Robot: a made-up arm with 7 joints. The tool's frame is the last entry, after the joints. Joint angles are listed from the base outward.
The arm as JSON. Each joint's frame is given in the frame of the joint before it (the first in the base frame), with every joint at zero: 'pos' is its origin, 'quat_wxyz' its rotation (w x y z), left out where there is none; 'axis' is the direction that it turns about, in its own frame. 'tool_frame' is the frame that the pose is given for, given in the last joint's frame.
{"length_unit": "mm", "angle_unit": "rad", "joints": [
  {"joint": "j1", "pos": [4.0, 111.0, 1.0], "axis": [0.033, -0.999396, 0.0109]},
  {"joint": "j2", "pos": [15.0, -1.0, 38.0], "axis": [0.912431, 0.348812, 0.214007]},
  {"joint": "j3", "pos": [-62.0, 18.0, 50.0], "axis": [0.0, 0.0, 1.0]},
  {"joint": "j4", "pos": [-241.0, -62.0, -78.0], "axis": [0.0, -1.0, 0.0]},
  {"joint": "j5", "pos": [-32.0, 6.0, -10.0], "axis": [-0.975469, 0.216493, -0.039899]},
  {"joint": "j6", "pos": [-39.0, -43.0, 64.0], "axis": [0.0, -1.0, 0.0]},
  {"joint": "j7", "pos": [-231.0, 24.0, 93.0], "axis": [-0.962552, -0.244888, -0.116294]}
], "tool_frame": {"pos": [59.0, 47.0, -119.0], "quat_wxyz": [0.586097, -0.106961, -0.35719, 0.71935]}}
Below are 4 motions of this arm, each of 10 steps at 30 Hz.
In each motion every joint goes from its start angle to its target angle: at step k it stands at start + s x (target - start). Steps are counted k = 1, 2, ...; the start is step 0. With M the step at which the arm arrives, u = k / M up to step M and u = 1 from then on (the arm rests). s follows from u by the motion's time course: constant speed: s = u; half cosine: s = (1 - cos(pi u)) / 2; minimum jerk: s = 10 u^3 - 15 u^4 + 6 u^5.
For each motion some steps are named. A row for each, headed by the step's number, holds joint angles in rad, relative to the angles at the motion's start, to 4 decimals.
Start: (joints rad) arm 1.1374 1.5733 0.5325 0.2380 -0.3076 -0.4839 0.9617
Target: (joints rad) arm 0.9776 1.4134 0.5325 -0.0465 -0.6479 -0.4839 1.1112
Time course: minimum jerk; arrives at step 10
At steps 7, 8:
7: -0.1337 -0.1338 0.0000 -0.2381 -0.2848 0.0000 0.1251
8: -0.1505 -0.1506 0.0000 -0.2680 -0.3206 0.0000 0.1408

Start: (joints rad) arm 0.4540 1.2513 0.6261 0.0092 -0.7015 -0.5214 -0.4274
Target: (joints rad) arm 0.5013 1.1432 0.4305 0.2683 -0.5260 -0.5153 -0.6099
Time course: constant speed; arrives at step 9
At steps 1, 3, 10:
1: 0.0053 -0.0120 -0.0217 0.0288 0.0195 0.0007 -0.0203
3: 0.0158 -0.0360 -0.0652 0.0864 0.0585 0.0020 -0.0608
10: 0.0473 -0.1081 -0.1956 0.2591 0.1755 0.0061 -0.1825

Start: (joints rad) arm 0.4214 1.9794 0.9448 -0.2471 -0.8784 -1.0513 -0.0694
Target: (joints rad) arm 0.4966 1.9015 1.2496 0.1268 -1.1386 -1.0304 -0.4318
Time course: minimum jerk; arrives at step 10
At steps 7, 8, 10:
7: 0.0629 -0.0652 0.2551 0.3129 -0.2178 0.0175 -0.3033
8: 0.0708 -0.0734 0.2871 0.3522 -0.2451 0.0197 -0.3414
10: 0.0752 -0.0779 0.3048 0.3739 -0.2602 0.0209 -0.3624

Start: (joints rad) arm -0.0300 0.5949 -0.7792 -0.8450 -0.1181 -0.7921 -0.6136
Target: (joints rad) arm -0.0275 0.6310 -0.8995 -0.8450 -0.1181 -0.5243 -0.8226
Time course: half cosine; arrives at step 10
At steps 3, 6, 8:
3: 0.0005 0.0074 -0.0248 0.0000 0.0000 0.0552 -0.0431
6: 0.0016 0.0236 -0.0787 0.0000 0.0000 0.1753 -0.1368
8: 0.0023 0.0327 -0.1088 0.0000 0.0000 0.2422 -0.1890

